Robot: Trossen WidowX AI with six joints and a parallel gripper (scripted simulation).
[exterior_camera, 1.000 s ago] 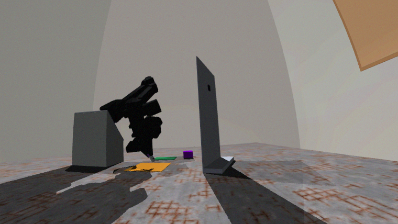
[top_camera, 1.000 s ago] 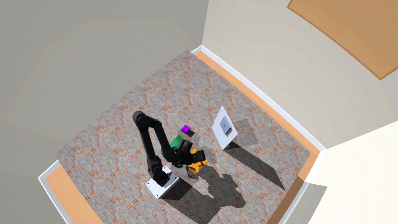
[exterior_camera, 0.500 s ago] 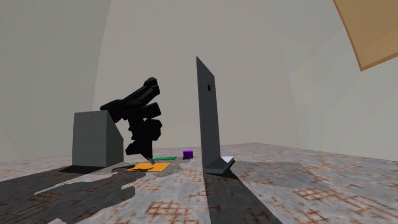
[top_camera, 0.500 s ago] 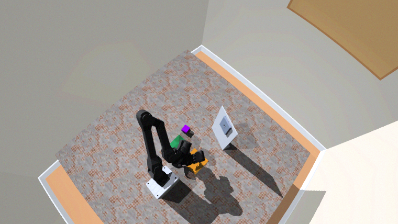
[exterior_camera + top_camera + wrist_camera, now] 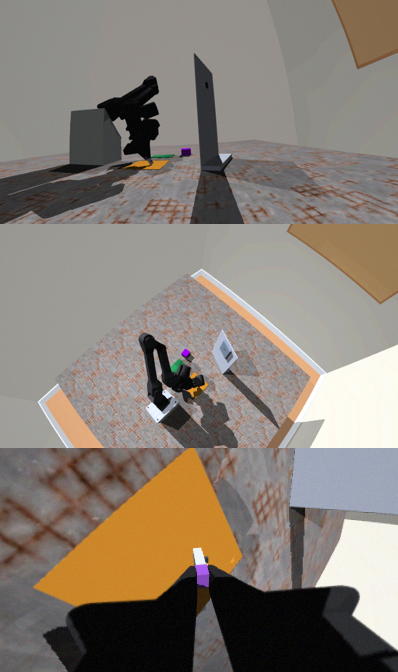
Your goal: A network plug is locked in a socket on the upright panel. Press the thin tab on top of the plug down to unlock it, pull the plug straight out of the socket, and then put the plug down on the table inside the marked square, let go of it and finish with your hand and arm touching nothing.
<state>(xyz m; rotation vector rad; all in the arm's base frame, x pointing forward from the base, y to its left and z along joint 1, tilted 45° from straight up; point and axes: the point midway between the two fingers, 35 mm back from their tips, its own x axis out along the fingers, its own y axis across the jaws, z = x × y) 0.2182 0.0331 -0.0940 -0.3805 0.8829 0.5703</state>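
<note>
Now: the network plug right at my gripper tip. The rest, counted from my gripper tip: green square: 10 mm ahead, 160 mm to the left, 20 mm below; upright panel: 210 mm ahead, 20 mm to the right, 130 mm above; orange square: 20 mm below.
</note>
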